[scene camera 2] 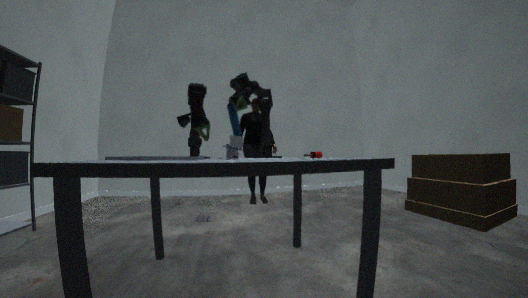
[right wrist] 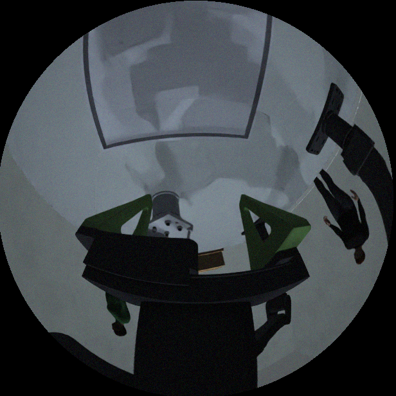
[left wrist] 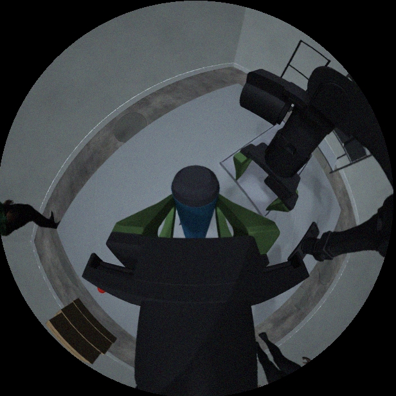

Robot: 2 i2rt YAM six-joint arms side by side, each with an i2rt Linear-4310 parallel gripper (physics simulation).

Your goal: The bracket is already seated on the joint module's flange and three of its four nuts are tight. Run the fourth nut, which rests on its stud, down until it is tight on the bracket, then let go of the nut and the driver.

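Frame: origin at the left arm's base, x ahead, y left, z up, level; millimetres.
Seen in the pictures: left gripper, fingertip midpoint: [scene camera 2: 232,111]; right gripper, fingertip midpoint: [scene camera 2: 207,139]; left arm's base at its link origin: [scene camera 2: 267,157].
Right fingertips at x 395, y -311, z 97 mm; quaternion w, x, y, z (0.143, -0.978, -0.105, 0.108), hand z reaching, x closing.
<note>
Offsets run from my right fingertips to a thing's top centre.
A blue driver [scene camera 2: 234,120] [left wrist: 195,220] with a dark end cap stands nearly upright, slightly tilted. My left gripper [scene camera 2: 238,104] [left wrist: 195,198] is shut on its upper handle. The grey joint module @[dx +20, dy +130, dz -23 mm] [scene camera 2: 234,150] [right wrist: 165,204] stands on the table below the driver, with the pale bracket [right wrist: 173,228] at its end. Several dark nuts or holes show on the bracket; I cannot tell how tight any nut is. The driver's tip is too small to make out in the scene view, and the driver does not show in the right wrist view. My right gripper [scene camera 2: 204,132] [left wrist: 252,193] [right wrist: 195,198] is open and empty, left of the driver in the scene view.
A flat dark-rimmed panel @[dx +55, dy -229, dz -81 mm] [scene camera 2: 155,158] [right wrist: 175,135] lies on the table [scene camera 2: 215,168]. A red object @[dx -73, dy +544, dz -63 mm] [scene camera 2: 316,155] [left wrist: 102,290] lies at the table's right. A person in black [scene camera 2: 252,132] [right wrist: 345,215] stands behind. Brown boxes [scene camera 2: 460,185] stand right, a shelf unit [scene camera 2: 35,110] left.
</note>
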